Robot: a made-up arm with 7 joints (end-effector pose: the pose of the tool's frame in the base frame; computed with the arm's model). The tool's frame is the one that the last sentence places. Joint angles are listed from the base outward.
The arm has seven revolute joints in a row. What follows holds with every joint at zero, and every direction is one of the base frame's. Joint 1 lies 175 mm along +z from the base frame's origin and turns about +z. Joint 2 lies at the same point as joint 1 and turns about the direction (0, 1, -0.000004). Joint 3 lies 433 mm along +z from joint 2 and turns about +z. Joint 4 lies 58 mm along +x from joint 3 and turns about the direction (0, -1, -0.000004). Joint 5 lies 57 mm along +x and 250 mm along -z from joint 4 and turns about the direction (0, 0.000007, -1). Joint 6 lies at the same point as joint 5 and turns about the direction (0, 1, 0.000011). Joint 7 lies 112 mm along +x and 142 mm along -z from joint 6 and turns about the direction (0, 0.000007, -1). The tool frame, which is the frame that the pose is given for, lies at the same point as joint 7; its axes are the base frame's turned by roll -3.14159, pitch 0 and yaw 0 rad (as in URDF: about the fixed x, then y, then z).
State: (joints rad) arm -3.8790 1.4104 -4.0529 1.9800 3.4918 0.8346 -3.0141
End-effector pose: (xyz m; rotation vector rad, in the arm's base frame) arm -0.6947 0.1772 0.5281 -1.6603 -0.3071 1.7470
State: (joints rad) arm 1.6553 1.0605 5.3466 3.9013 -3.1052 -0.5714 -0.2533
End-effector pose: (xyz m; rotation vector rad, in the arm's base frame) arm -0.1142 0.6158 0.5671 -0.9862 0.0111 0.5401
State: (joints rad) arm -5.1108 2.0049 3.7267 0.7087 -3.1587 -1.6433 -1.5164
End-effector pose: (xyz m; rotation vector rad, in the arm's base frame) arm 0.1528 0.2495 0.1188 -0.4113 -2.0643 1.1049
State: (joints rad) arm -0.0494 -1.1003 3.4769 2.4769 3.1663 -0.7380 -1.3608
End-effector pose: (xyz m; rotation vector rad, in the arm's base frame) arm -0.6591 -0.0790 0.1640 -2.2002 -1.7653 1.0502
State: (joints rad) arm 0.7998 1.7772 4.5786 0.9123 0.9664 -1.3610 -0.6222
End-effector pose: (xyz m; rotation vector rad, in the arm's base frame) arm 0.5181 0.1552 0.2499 0.2470 0.6522 0.9197
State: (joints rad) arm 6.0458 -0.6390 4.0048 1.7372 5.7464 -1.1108 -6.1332
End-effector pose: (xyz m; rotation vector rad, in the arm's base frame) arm -0.5110 -0.1191 0.6670 0.2300 -0.6949 0.7574
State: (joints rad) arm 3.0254 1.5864 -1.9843 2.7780 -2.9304 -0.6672 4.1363
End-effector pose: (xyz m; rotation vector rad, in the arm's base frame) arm -0.6315 0.3370 0.2391 -0.3635 -1.4765 -1.4562
